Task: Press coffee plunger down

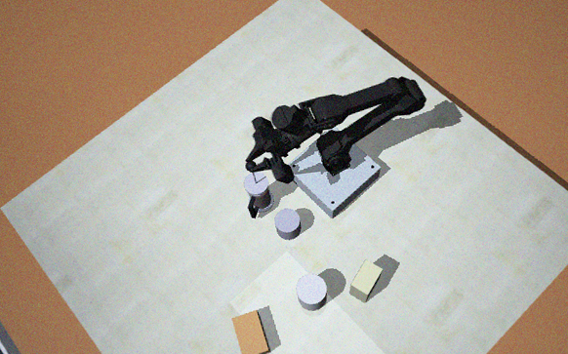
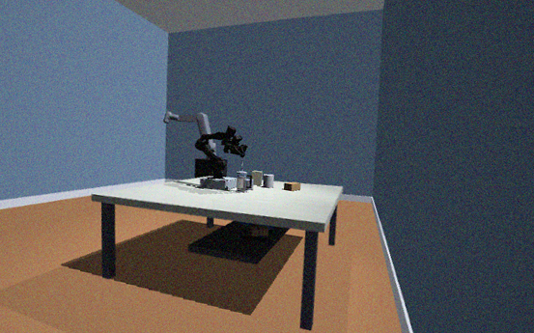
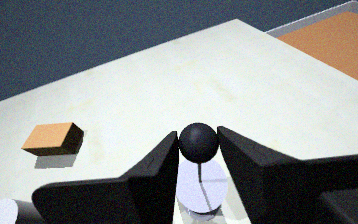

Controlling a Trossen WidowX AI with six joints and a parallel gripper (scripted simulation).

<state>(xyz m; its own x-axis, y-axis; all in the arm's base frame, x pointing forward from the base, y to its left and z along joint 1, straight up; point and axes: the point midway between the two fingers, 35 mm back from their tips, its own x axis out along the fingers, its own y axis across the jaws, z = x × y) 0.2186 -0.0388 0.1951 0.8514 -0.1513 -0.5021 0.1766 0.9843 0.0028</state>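
Now: the coffee press 120 mm below my gripper tip, 10 mm to the left of it and 10 mm ahead of it. The rest, counted from my gripper tip: pale cylinder: 330 mm to the left, 200 mm below, 20 mm ahead.
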